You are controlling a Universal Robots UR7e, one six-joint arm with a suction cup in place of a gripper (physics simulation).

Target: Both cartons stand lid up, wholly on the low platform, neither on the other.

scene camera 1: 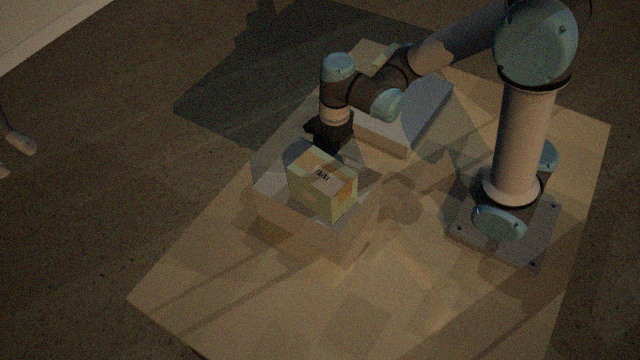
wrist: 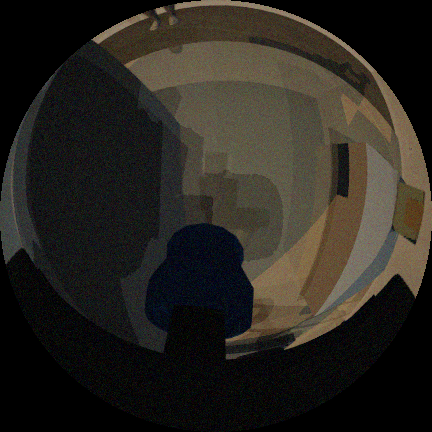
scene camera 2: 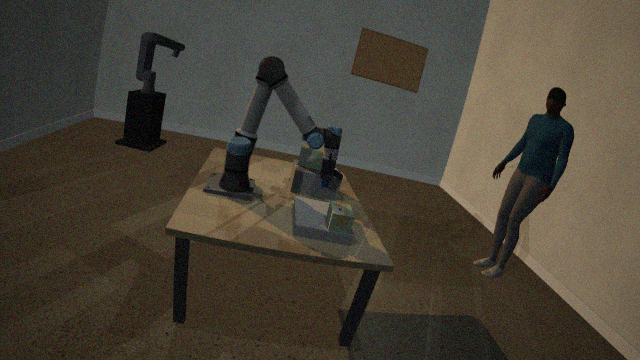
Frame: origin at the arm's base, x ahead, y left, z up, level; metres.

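Seen in the pictures: hand, its tool point: (wrist: 203,258) (scene camera 2: 324,186); arm's base, origin of its link: (wrist: 259,354) (scene camera 2: 234,186).
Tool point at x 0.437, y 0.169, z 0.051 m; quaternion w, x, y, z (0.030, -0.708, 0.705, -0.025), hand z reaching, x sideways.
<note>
Pixels of each thing's middle, then the offset from my tool point to it. Level surfaces: height alone.
- yellow-green carton, middle of its body: (scene camera 1: 322,184) (scene camera 2: 311,156) 0.096 m back, 0.152 m left, 0.098 m up
- taller grey platform, middle of its body: (wrist: 89,271) (scene camera 1: 318,195) (scene camera 2: 314,179) 0.052 m back, 0.120 m left, 0.014 m down
- second carton, middle of its body: (scene camera 1: 394,67) (scene camera 2: 339,217) 0.057 m ahead, 0.398 m right, 0.012 m up
- low platform, middle of its body: (wrist: 379,232) (scene camera 1: 396,104) (scene camera 2: 320,219) 0.009 m back, 0.316 m right, 0.050 m down
- wooden table, height of its surface: 0.074 m down
A yellow-green carton (scene camera 1: 322,186) (scene camera 2: 310,159) stands on the taller grey platform (scene camera 1: 300,212) (scene camera 2: 306,184) (wrist: 95,165), with a barcode label and tape on its upper face. The second carton (scene camera 1: 386,56) (scene camera 2: 341,218) (wrist: 410,215) stands on the low platform (scene camera 1: 430,107) (scene camera 2: 310,215) (wrist: 372,200), near one end; the arm partly hides it in scene camera 1. My gripper (scene camera 1: 331,145) (scene camera 2: 325,183) (wrist: 207,280), a blue suction cup pointing down, is open and holds nothing. It is in the gap between the platforms, close to the taller one's side, apart from both cartons. Its tip is hidden in scene camera 1.
Both platforms rest on the wooden table (scene camera 1: 200,280) (scene camera 2: 200,210), beside the arm's base plate (scene camera 1: 540,235) (scene camera 2: 215,187). A person (scene camera 2: 545,145) stands past the table by the wall. Another robot arm on a black stand (scene camera 2: 145,117) is at the back left.
</note>
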